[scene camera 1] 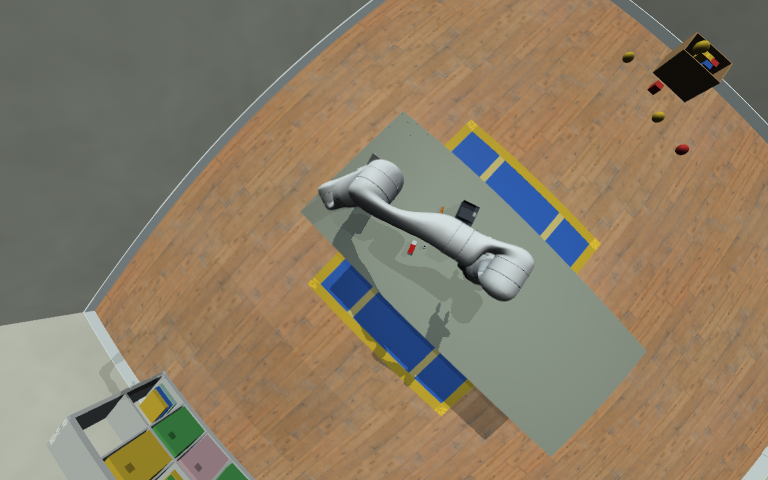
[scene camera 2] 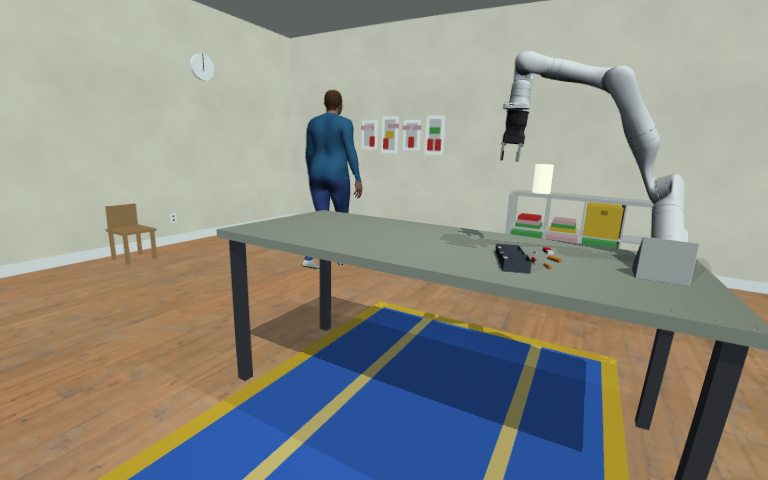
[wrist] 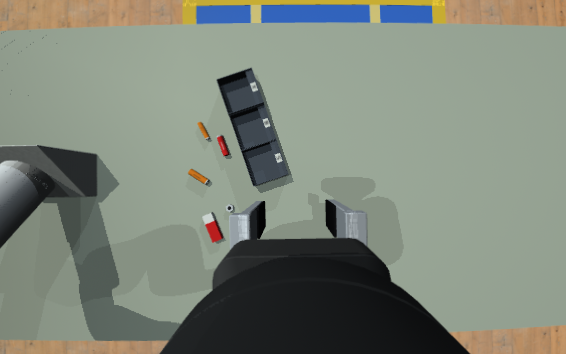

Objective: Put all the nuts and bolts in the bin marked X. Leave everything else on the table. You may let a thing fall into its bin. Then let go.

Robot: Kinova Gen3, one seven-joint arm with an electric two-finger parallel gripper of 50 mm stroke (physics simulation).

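Frame: origin at the arm's base, x right, y ahead, z up, level; centimetres.
Seen in the pictures: gripper, fingertip midpoint: (scene camera 2: 509, 160) (wrist: 295, 213); arm's base, origin of the base link: (scene camera 2: 667, 255) (wrist: 28, 177).
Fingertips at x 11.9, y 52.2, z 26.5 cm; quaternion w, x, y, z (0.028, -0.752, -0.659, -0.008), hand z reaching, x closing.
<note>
Offsets run from my fingertips to a thing's top centre. Level surfaces: height alone.
A small silvery nut @[dy -13.5, dx +1.4, dz -33.2 cm] (wrist: 229, 208) (scene camera 1: 424, 246) lies on the table @[dz -34.1 cm] (wrist: 425, 125) (scene camera 1: 566, 350) (scene camera 2: 368, 243), near a red and white block @[dy -18.0, dx +5.2, dz -32.8 cm] (wrist: 213, 228) (scene camera 1: 412, 247) (scene camera 2: 547, 249). No bolt can be made out. A dark three-compartment bin tray @[dy -5.0, dx -15.9, dz -30.1 cm] (wrist: 246, 109) (scene camera 2: 518, 269) stands beyond the nut in the wrist view. Each compartment carries a small white label; the marks are too small to read surely. No loose thing can be made out in the compartments. My gripper (wrist: 295, 213) (scene camera 2: 509, 159) is open and empty, high above the table, to the nut's right in the wrist view. The arm hides it in scene camera 1.
Two orange cylinders with metal tips @[dy -16.8, dx -17.4, dz -33.0 cm] (wrist: 203, 131) @[dy -19.4, dx -6.9, dz -32.6 cm] (wrist: 199, 176) and a red cylinder @[dy -12.8, dx -13.3, dz -32.6 cm] (wrist: 223, 145) lie left of the tray in the wrist view. The grey base block (scene camera 2: 667, 261) stands at the arm's foot. A person (scene camera 2: 331, 147) stands behind the table.
</note>
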